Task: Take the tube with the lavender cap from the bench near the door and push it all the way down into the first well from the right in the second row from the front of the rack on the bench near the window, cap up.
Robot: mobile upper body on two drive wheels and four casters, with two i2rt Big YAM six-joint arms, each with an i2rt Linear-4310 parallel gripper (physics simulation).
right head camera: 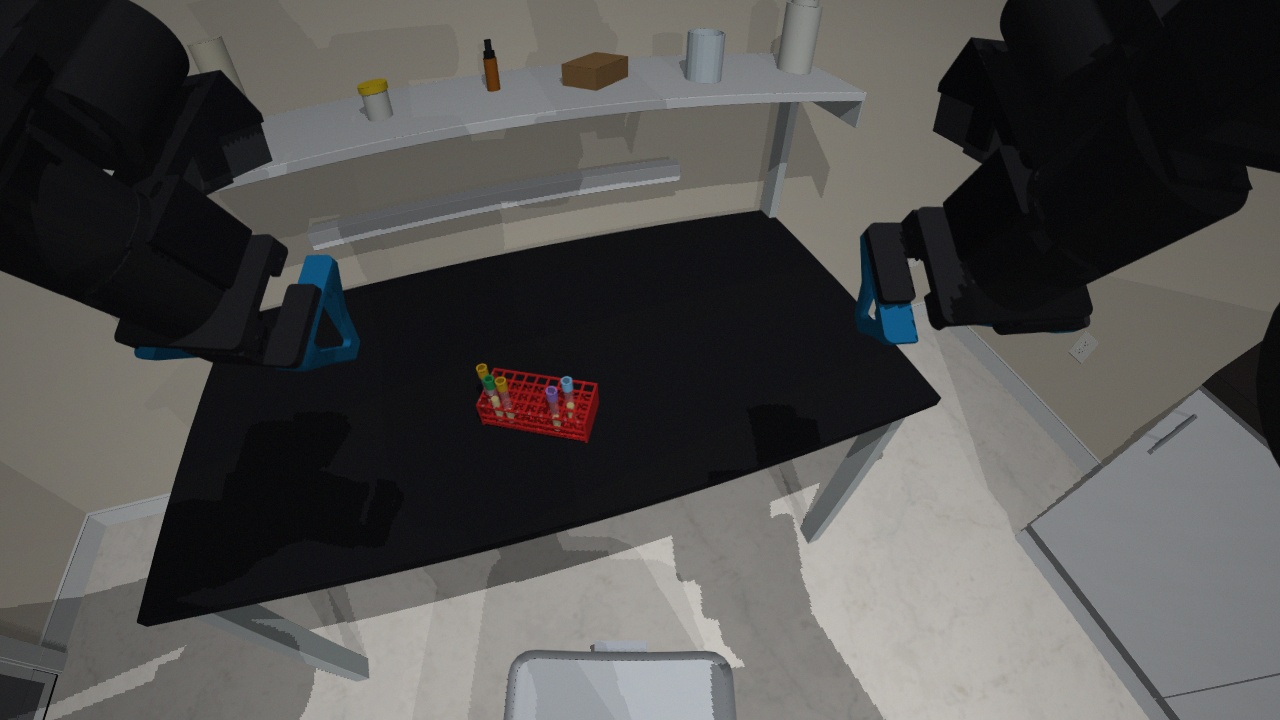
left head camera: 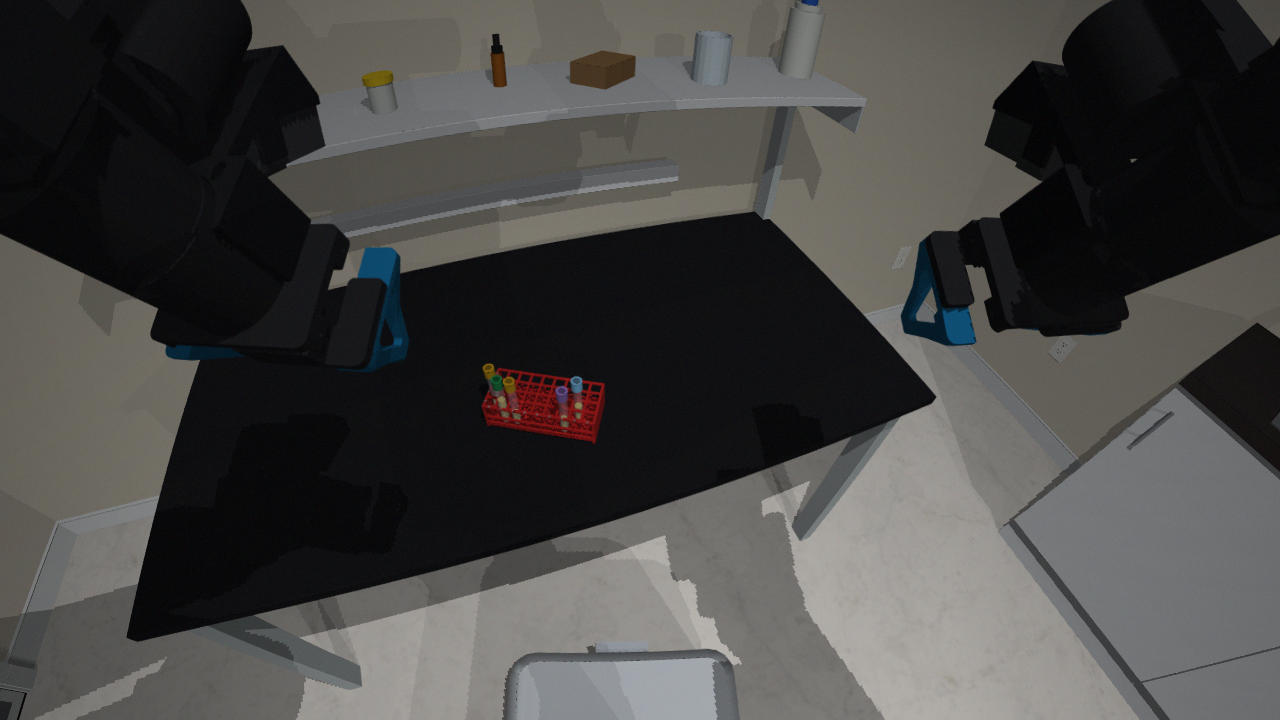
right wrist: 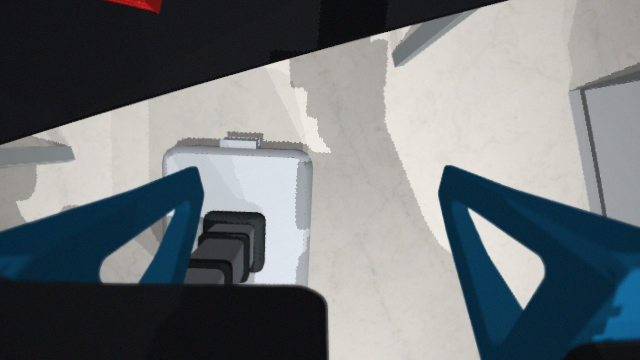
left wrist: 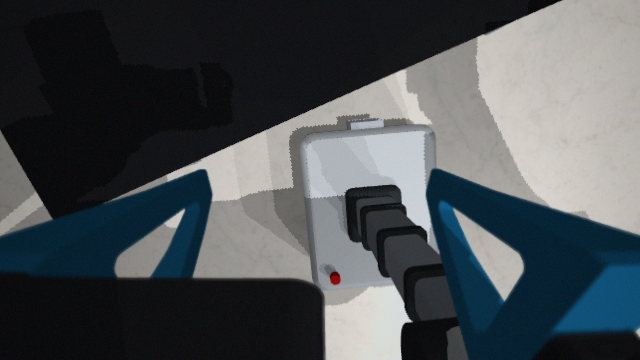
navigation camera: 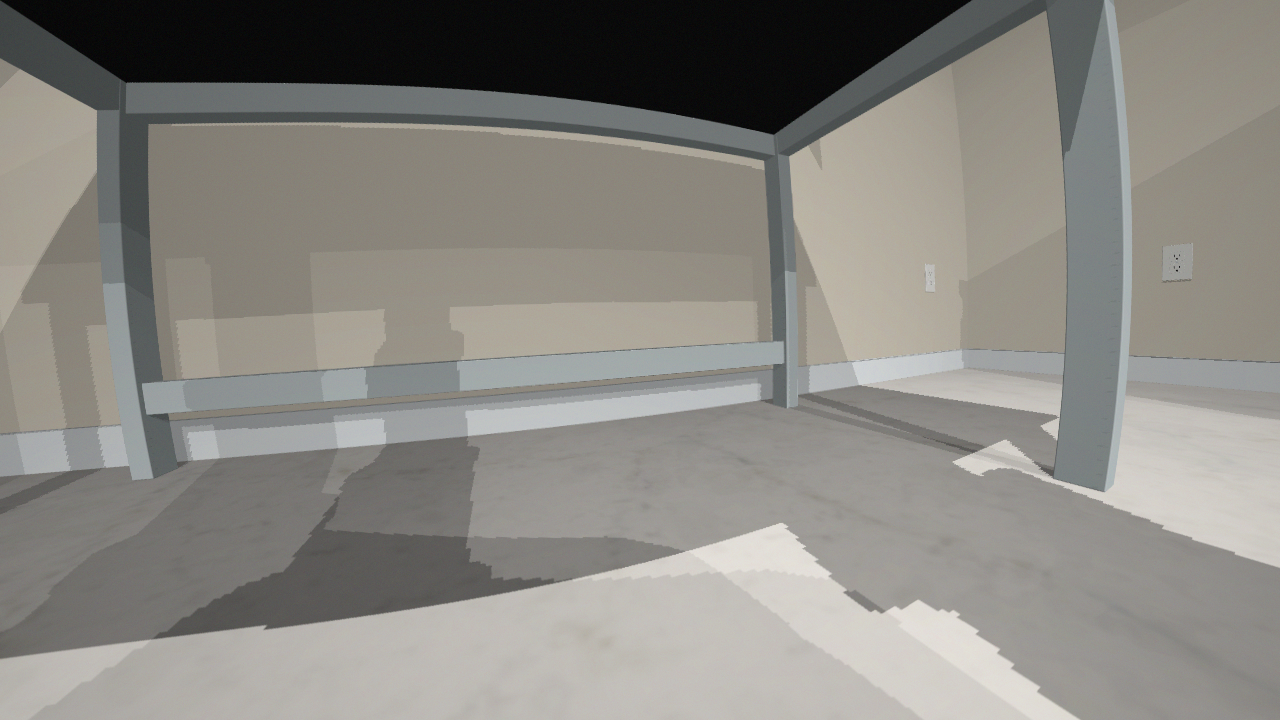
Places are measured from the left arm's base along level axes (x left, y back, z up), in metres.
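Pixels of known places: left gripper, fingertip midpoint: (right head camera: 301,347) (left head camera: 342,346) (left wrist: 319,181); right gripper, fingertip midpoint: (right head camera: 918,318) (left head camera: 957,321) (right wrist: 321,179).
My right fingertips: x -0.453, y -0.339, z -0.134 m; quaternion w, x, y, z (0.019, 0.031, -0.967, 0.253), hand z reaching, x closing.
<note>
For each thing: its top centre in the pictures, then the offset to it from my right fingertips. "*": a spot on its surface instead. Level surfaces: height alone.
- tube with the lavender cap, top centre: (left head camera: 561,390) (right head camera: 550,389) dx +0.333, dy -0.260, dz -0.394 m
- red rack, surface spot: (left head camera: 598,416) (right head camera: 590,416) * dx +0.275, dy -0.269, dz -0.476 m
- black bench, surface height: dz -0.514 m
- light-blue-capped tube, top centre: (left head camera: 576,380) (right head camera: 566,380) dx +0.309, dy -0.279, dz -0.394 m
- shelf, surface height: dz -0.057 m
The tube with the lavender cap (left head camera: 562,394) (right head camera: 551,394) stands cap up near the right end of a red rack (left head camera: 598,416) (right head camera: 591,415) on a black bench (left head camera: 671,313) (right head camera: 671,313). A corner of the rack also shows at the top of the right wrist view (right wrist: 145,5). My left gripper (left head camera: 281,358) (right head camera: 237,360) (left wrist: 319,181) is open and empty, above the bench and to the left of the rack. My right gripper (left head camera: 1020,335) (right head camera: 980,333) (right wrist: 321,179) is open and empty, far to the right of the rack. A second rack does not show.
A light-blue-capped tube (left head camera: 576,385) stands beside the lavender one; green- and yellow-capped tubes stand at the rack's left end. A shelf (left head camera: 537,111) with bottles, a jar and a box runs behind the bench. Bench legs (left head camera: 841,483) (navigation camera: 1087,268) and a cabinet (left head camera: 1163,537) stand around.
</note>
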